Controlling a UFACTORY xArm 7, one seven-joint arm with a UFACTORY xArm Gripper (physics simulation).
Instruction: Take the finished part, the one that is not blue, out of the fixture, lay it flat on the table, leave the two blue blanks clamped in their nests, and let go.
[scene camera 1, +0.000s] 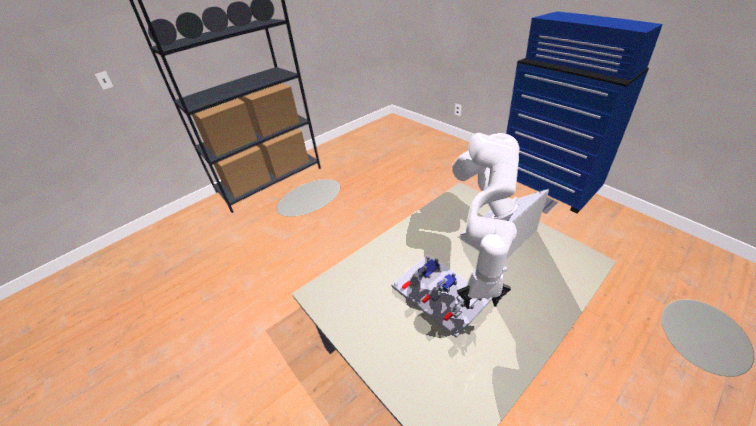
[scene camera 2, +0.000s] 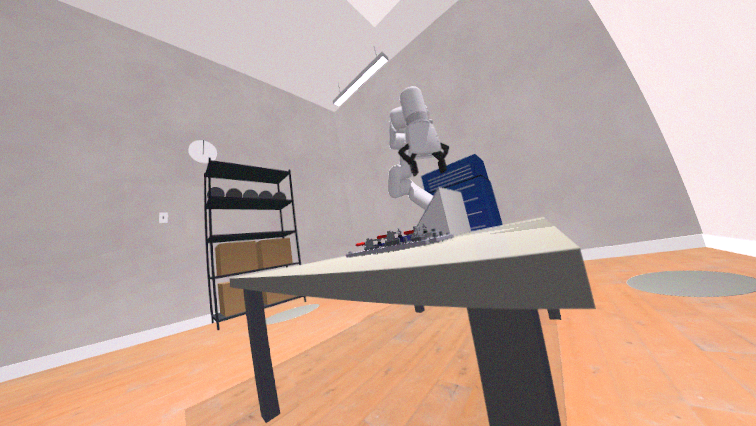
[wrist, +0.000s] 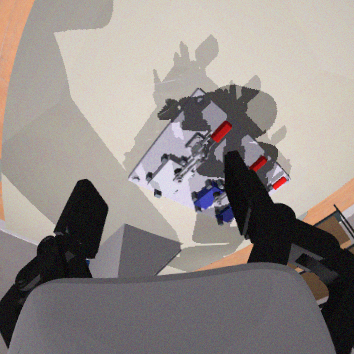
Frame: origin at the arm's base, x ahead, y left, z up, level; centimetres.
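Where they show: gripper, fingertip midpoint: (scene camera 1: 480, 304) (scene camera 2: 429, 173) (wrist: 158, 181); arm's base, origin of the base link: (scene camera 1: 505, 213) (scene camera 2: 437, 208).
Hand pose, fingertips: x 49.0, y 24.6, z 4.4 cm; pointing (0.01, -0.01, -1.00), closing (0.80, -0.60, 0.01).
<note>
Each offset is from my fingertips to the top centre of the thing. "pt": to the spot under its first point. Level surfaces: height alone.
The fixture's pale base plate (scene camera 1: 401, 284) (scene camera 2: 370, 253) (wrist: 169, 141) lies on the table. Two blue blanks, one @(dz -17.7, dx -9.4, dy -33.3 cm) (scene camera 1: 431, 267) @(dz -16.7, dx -9.3, dy -22.3 cm) (wrist: 206, 196) and another (scene camera 1: 449, 281) (wrist: 226, 215), sit in neighbouring nests. The third nest, with grey pegs and a metal clamp @(pt dz -15.2, dx -1.7, dy -10.0 cm) (wrist: 199, 152), is at the plate's other end. A pale patch shows among its pegs; I cannot tell whether it is the finished part or bare plate. My gripper (scene camera 1: 481, 303) (scene camera 2: 428, 171) (wrist: 158, 181) is open and empty, pointing down, high above the fixture. In the wrist view its right finger hides part of the plate.
The clamps' red handles @(dz -16.1, dx +4.8, dy -32.1 cm) (scene camera 1: 405, 284) @(dz -13.9, dx +2.6, dy -21.3 cm) (scene camera 1: 425, 298) @(dz -15.6, dx +3.0, dy -10.2 cm) (scene camera 1: 448, 315) (wrist: 221, 131) (wrist: 258, 163) (wrist: 279, 183) stick out along one side. The table top @(dz -20.8 cm) (scene camera 1: 359, 296) (scene camera 2: 507, 255) extends around the fixture. A grey wedge-shaped block (scene camera 1: 529, 219) (scene camera 2: 453, 211) (wrist: 137, 250) stands by the arm's base.
</note>
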